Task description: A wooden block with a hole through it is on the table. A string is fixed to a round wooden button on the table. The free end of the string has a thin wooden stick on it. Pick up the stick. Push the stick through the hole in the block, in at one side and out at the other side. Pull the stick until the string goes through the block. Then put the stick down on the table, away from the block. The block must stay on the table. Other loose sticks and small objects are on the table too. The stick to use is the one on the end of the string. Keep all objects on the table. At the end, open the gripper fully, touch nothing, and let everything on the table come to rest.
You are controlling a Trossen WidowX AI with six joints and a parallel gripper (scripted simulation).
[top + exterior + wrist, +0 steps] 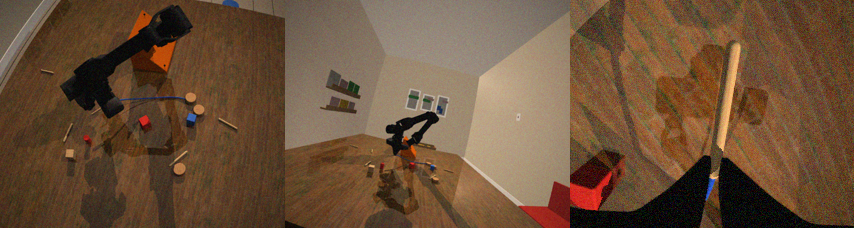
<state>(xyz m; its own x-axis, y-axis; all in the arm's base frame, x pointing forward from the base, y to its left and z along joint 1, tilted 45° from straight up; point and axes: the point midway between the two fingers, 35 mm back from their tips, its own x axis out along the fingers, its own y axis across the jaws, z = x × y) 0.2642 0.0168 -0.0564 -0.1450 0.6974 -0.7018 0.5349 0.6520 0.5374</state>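
Now: gripper tip 14 cm to the right of the red cube and 4 cm above it. The rest, counted from my gripper tip: thin wooden stick: 1 cm ahead, 1 cm to the right; red cylinder: 13 cm ahead, 3 cm to the right, 4 cm below; wooden cube: 21 cm ahead, 6 cm to the right, 4 cm below.
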